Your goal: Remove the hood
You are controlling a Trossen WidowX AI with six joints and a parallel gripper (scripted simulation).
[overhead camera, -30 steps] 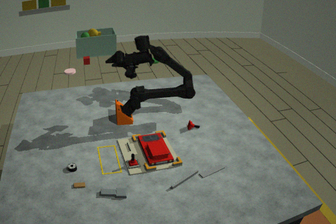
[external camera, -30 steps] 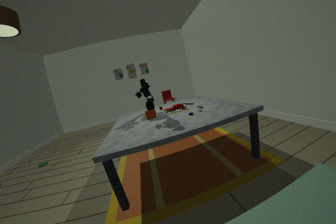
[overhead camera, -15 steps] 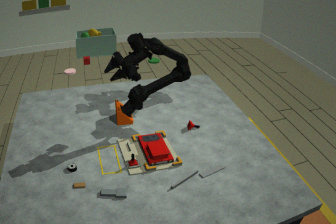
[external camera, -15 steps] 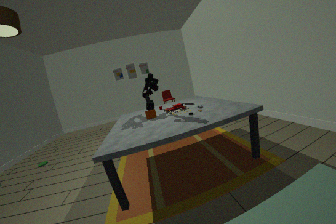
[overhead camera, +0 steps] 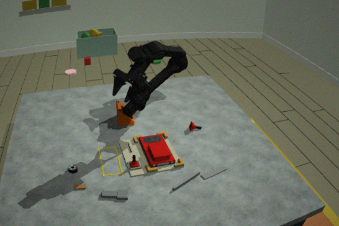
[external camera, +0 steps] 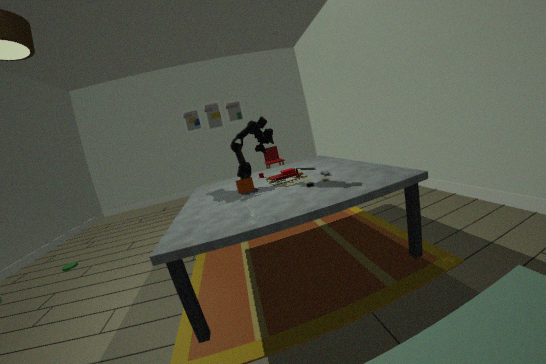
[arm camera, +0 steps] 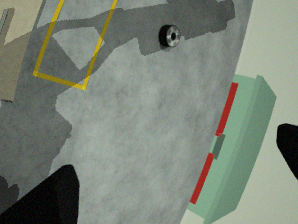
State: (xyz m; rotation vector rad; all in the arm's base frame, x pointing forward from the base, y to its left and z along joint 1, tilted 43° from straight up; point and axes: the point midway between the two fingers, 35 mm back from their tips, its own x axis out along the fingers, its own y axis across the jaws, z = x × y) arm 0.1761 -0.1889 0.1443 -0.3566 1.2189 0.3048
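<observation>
Right now the red hood is 120 mm ahead of my gripper tip, 140 mm to the left of it and 200 mm below it. The rest, counted from my gripper tip: wooden block (240 mm ahead, 220 mm to the right, 240 mm below); then grey bar (300 mm ahead, 200 mm to the left, 230 mm below); then black wheel (130 mm ahead, 240 mm to the right, 230 mm below).
</observation>
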